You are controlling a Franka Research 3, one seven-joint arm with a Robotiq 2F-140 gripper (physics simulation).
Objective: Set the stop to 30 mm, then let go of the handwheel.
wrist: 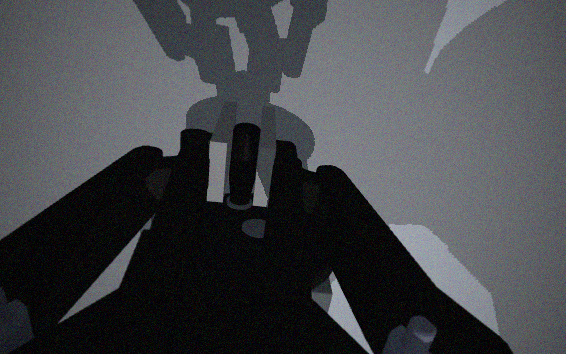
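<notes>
The handwheel's upright black handle (245,160) stands between the finger pads in the middle of the wrist view, with a grey collar at its base. My gripper (247,127) is shut on this handle, with a pad on either side of it. The very dark handwheel (237,250) lies below the handle and merges with the black fingers, so its rim is hard to make out. A small grey round spot (253,228) shows on it. The stop, its scale and the 30 mm mark cannot be made out in this view.
A grey surface (90,90) spreads behind the gripper and carries the dark shadow of the gripper and handle at the top middle. Brighter patches show at the top right and lower right. A small grey block-like part (321,300) shows below the right finger, partly hidden.
</notes>
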